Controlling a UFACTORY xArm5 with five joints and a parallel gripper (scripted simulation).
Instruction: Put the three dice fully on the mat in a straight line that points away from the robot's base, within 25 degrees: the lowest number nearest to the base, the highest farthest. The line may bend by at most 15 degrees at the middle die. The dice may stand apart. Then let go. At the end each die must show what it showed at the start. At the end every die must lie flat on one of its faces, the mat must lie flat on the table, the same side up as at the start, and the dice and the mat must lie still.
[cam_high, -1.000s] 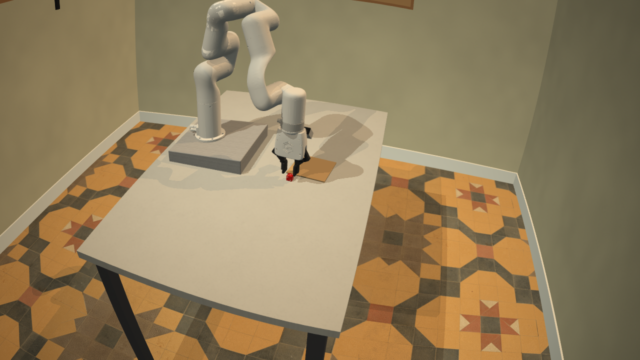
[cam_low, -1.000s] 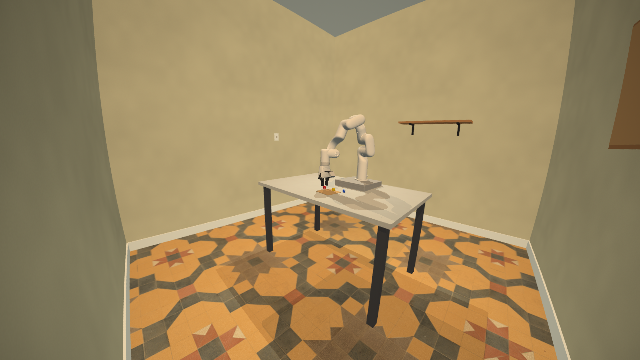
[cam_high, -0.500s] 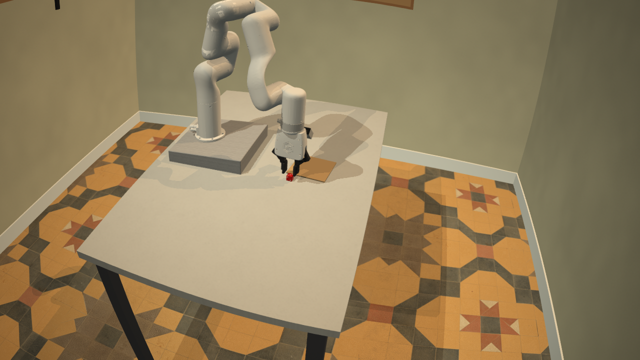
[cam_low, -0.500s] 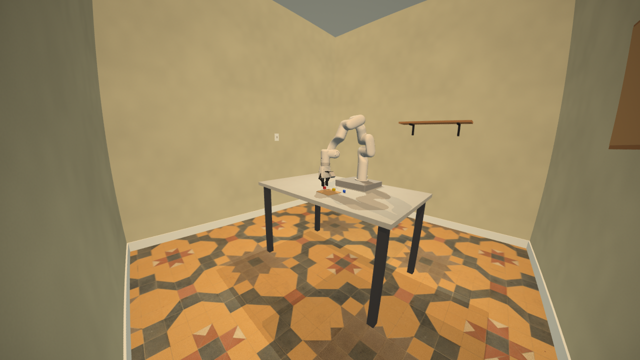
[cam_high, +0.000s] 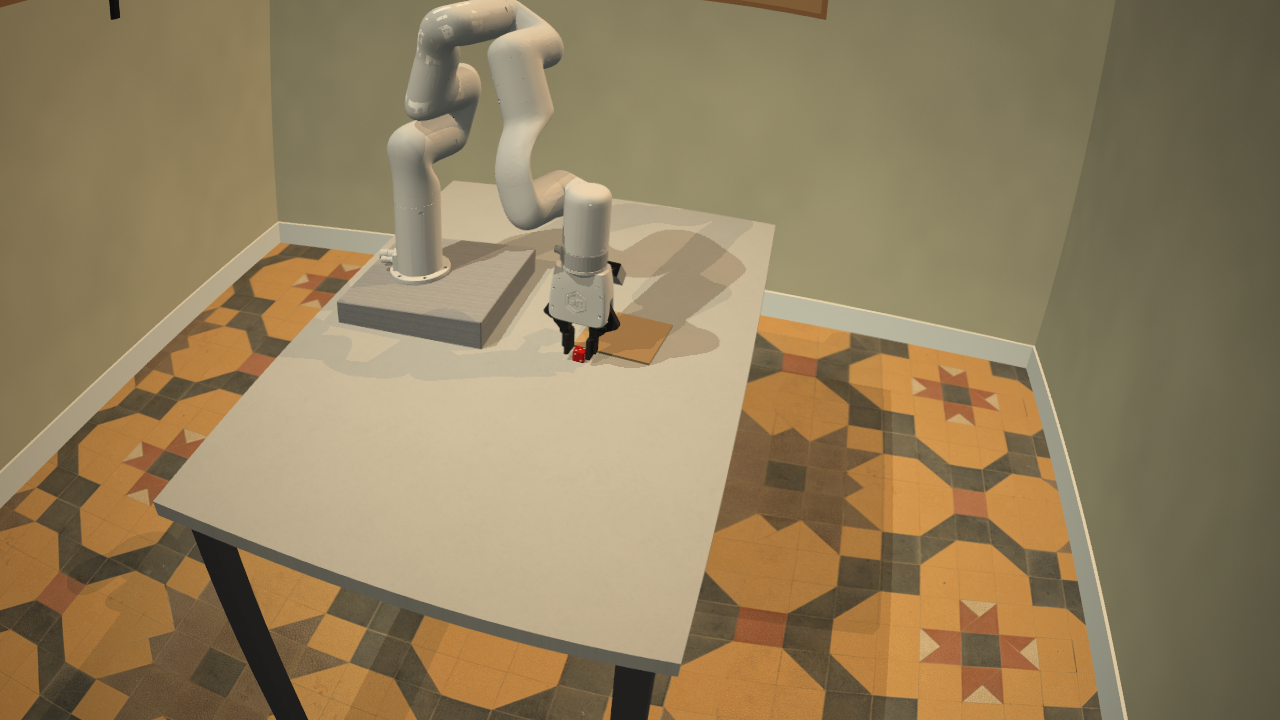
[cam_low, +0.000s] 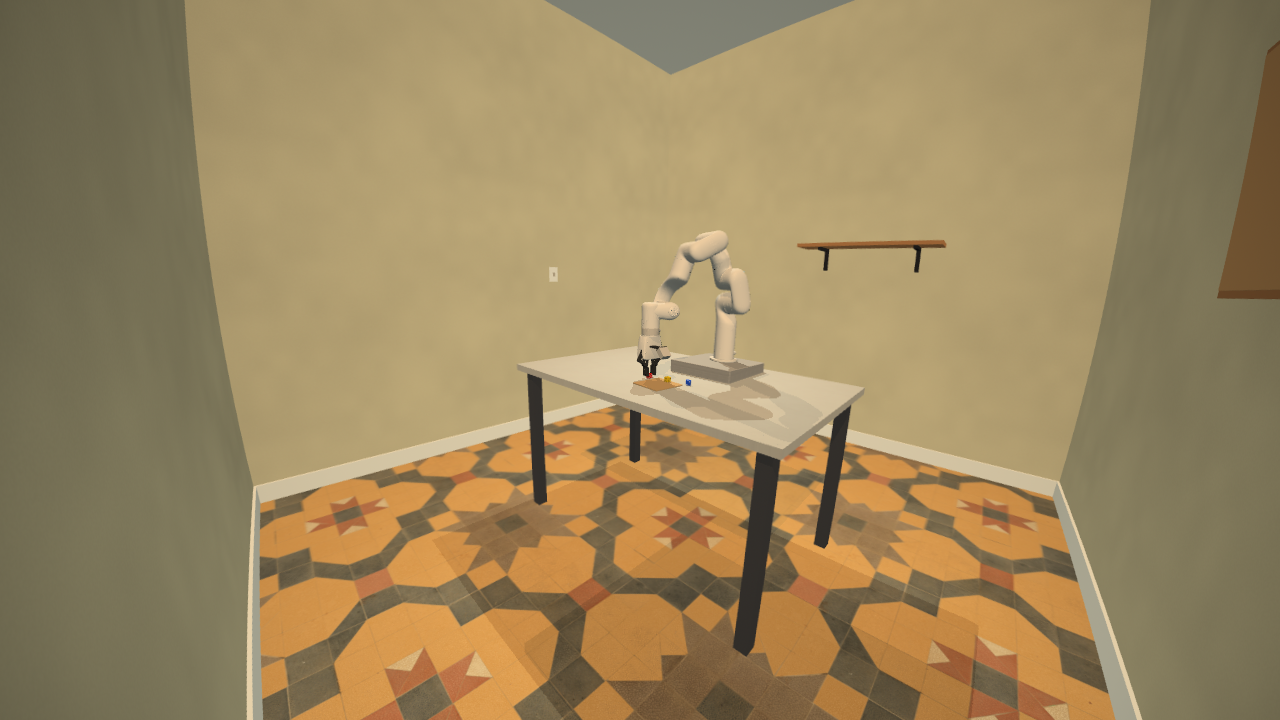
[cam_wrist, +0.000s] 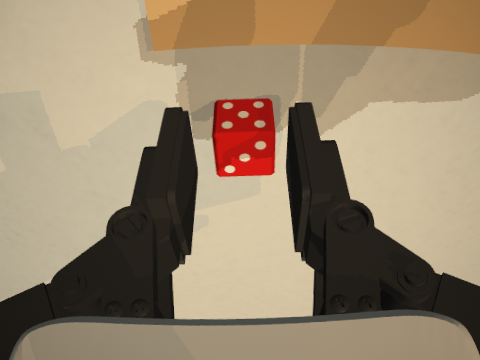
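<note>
Right now the red die is 20 mm below my hand. The rest, counted from my hand: blue die: 180 mm to the left, 20 mm below, 10 mm behind; yellow die: 100 mm to the left, 20 mm below, 10 mm ahead; mat: 90 mm to the left, 60 mm ahead, 30 mm below.
</note>
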